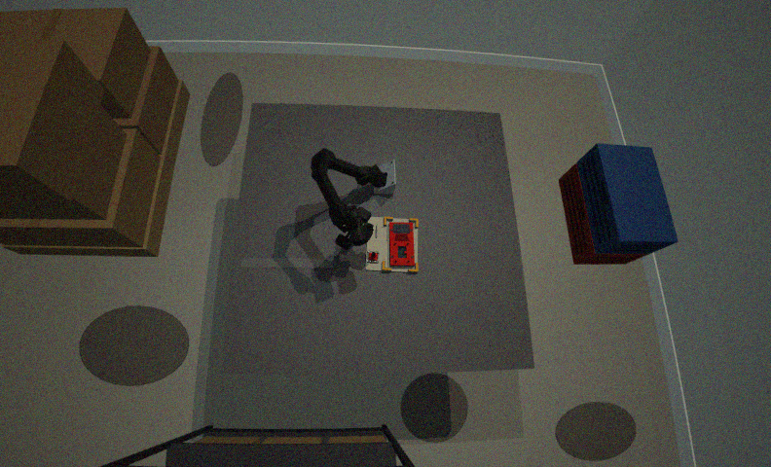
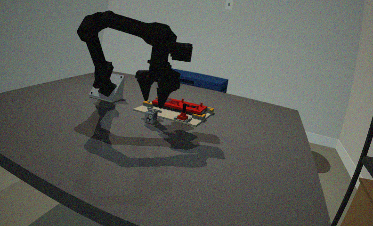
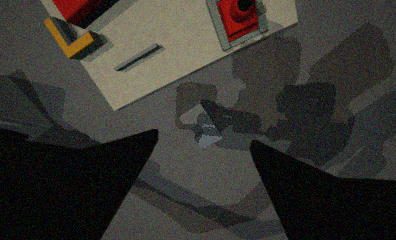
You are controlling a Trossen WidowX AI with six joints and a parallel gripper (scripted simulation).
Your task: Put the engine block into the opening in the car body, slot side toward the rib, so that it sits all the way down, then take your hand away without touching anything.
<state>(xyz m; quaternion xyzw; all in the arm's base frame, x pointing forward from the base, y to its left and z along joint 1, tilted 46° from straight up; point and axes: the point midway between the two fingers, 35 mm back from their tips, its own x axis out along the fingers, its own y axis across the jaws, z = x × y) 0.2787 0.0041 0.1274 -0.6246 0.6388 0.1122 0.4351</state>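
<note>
Right now my gripper tip is 4 cm above the grey engine block and 1 cm past it. The rest, counted from my gripper tip: dark post 10 cm to the left, 7 cm ahead, 2 cm below.
</note>
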